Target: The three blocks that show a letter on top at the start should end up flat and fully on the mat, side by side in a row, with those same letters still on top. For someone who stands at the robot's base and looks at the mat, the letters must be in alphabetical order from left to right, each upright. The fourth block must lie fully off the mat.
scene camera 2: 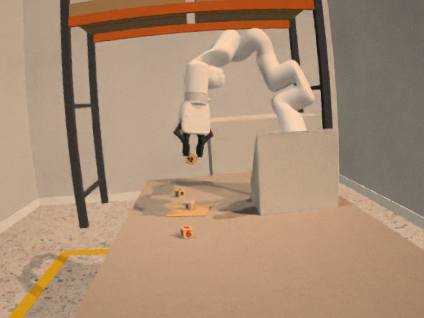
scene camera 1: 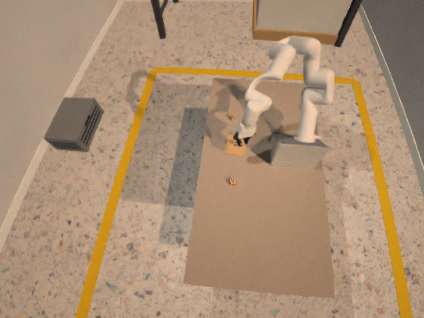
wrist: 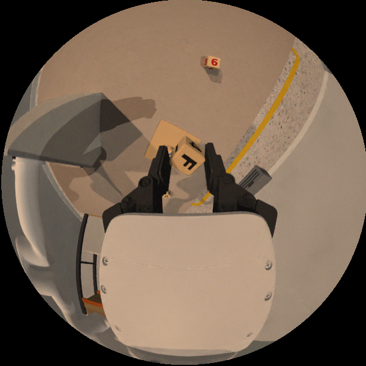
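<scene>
My gripper is shut on a wooden block with a black F facing the wrist camera, and holds it raised above the table near the mat. The tan mat lies flat. A block with blue marks stands on it; the held block mostly hides it in the wrist view. A block with a red 6 is off the mat. Another block is off the mat's far side in scene camera 2; its marks are too small to read.
The grey base box stands beside the mat, with the arm on it. The brown table surface lies under the blocks. A dark grey box is on the floor. A shelf rack stands behind.
</scene>
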